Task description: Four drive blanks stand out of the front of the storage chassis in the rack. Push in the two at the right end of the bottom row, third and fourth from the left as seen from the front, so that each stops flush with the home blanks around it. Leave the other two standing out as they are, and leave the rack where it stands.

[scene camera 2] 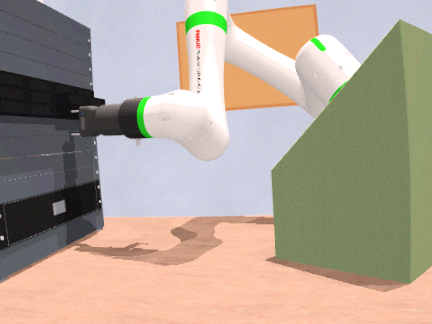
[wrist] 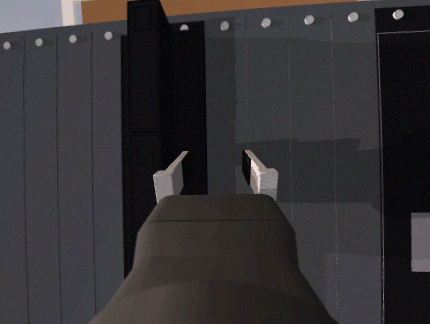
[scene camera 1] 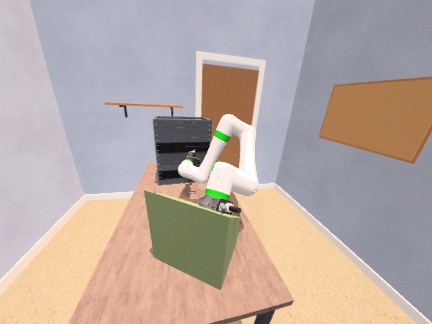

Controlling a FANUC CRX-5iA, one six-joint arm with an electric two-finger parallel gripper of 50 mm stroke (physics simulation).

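Places are measured from the arm's base along level axes (x back, y right, z up), in centimetres.
Where they show: gripper, between the fingertips: (scene camera 2: 73, 123) (wrist: 216, 161) (scene camera 1: 194, 153); arm's base, origin of its link: (scene camera 1: 212, 209).
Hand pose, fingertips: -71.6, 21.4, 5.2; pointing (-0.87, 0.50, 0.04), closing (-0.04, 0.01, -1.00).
Observation:
Things, the pixels of their top centre, and the offset from my fingertips, as dx, dy, dz. "pt": a spot on its surface instead. Level surfaces: height alone.
- black storage chassis, a spot on its surface: (scene camera 2: 30, 95) (scene camera 1: 172, 147) pt -4.6, -18.8, +5.7
- bottom-row fourth blank, centre of its top: (wrist: 188, 104) -3.9, +9.1, +4.1
- black panel, centre of its top: (wrist: 376, 239) (scene camera 2: 55, 190) -4.0, -7.9, -16.6
- wooden table, height of its surface: dz -32.1
The rack (scene camera 1: 182, 130) (scene camera 2: 35, 142) holds a black storage chassis (scene camera 1: 172, 147) (scene camera 2: 30, 95). In the wrist view the rack's right side is up and its bottom is to the right. One blank (wrist: 144, 75) stands far out at the right end of a higher row, and its neighbour (wrist: 145, 160) stands out beside it. The bottom-row fourth blank (wrist: 189, 75) looks level with the chassis front, but the area is very dark. The bottom-row third is partly hidden by a finger. My gripper (scene camera 1: 192, 151) (scene camera 2: 75, 122) (wrist: 216, 161) is open and empty, close before the chassis's lower edge.
Grey panels (wrist: 315, 100) lie below the chassis, and a black panel (scene camera 2: 45, 215) (wrist: 405, 125) with a pale label is lower down. A green angled block (scene camera 1: 190, 235) (scene camera 2: 350, 175) stands on the wooden table (scene camera 1: 120, 260) (scene camera 2: 190, 295). A wall shelf (scene camera 1: 145, 104) is behind the rack.

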